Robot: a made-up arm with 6 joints.
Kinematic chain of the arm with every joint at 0, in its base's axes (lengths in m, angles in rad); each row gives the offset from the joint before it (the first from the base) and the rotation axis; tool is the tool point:
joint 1: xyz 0 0 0.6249 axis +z
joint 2: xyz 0.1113 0 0 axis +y
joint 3: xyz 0 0 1.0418 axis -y
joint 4: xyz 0 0 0.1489 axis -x
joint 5: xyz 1.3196 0 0 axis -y
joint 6: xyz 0.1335 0 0 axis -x
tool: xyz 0 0 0
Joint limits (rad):
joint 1: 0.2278..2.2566
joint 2: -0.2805..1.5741
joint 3: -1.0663..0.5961
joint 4: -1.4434..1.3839
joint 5: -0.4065..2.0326
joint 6: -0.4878..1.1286
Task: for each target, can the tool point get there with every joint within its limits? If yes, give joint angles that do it. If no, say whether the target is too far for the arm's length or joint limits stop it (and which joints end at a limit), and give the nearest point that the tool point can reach.
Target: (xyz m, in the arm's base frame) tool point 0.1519 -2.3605 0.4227
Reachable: no: joint limits stop it (at a limit: joint 1, joint 2, joint 3, joint 4) | nearest point 0.0970 -0.1132 -0.1616 | short by 2.323 m
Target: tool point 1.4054 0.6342 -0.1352
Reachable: yes | joints 0.3964 0.9814 -0.3168 0.8993 0.4180 0.2750
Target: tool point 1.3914 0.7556 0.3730
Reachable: yes | joints 0.4941 0.5623 -0.4181 -0.2828 -0.1436 -0.1409
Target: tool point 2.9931 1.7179 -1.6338
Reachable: no: too far | nearest point 1.8341 1.0527 -0.4772 | short by 1.767 m
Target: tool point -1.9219 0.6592 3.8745
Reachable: no: too far | nearest point -0.7697 0.8167 2.6523 | short by 1.687 m
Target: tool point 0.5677 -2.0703 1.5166
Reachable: no: joint limits stop it (at a limit: joint 1, joint 2, joint 4) | nearest point 0.9976 0.1093 1.1371 | short by 2.254 m
